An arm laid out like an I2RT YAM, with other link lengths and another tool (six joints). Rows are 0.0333 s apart.
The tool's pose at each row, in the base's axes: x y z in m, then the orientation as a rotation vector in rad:
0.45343 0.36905 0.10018 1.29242 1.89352 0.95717
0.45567 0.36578 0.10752 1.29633 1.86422 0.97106
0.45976 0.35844 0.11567 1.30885 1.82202 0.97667
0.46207 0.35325 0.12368 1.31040 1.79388 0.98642
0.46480 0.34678 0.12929 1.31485 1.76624 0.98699
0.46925 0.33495 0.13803 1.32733 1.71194 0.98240
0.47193 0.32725 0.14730 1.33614 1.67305 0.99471
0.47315 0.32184 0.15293 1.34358 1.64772 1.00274
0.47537 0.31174 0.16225 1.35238 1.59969 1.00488
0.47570 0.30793 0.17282 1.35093 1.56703 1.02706
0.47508 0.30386 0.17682 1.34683 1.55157 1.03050
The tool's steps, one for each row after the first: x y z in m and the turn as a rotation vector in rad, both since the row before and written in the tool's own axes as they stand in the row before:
-0.00456 0.00644 -0.00269 -0.02066 -0.01157 0.01233
-0.00900 0.00715 -0.00219 -0.02087 -0.02497 0.01766
-0.00638 0.00689 -0.00287 -0.01936 -0.01290 0.00958
-0.00746 0.00482 -0.00139 -0.01421 -0.01806 0.00812
-0.01333 0.00739 -0.00196 -0.02382 -0.03884 0.01680
-0.00896 0.00811 -0.00255 -0.02254 -0.01801 0.01881
-0.00603 0.00479 -0.00179 -0.01371 -0.01162 0.01362
-0.01106 0.00803 -0.00268 -0.02424 -0.02981 0.01703
-0.00464 0.00947 -0.00388 -0.02718 -0.00679 0.01610
-0.00424 0.00315 -0.00225 -0.01250 -0.00739 0.00223

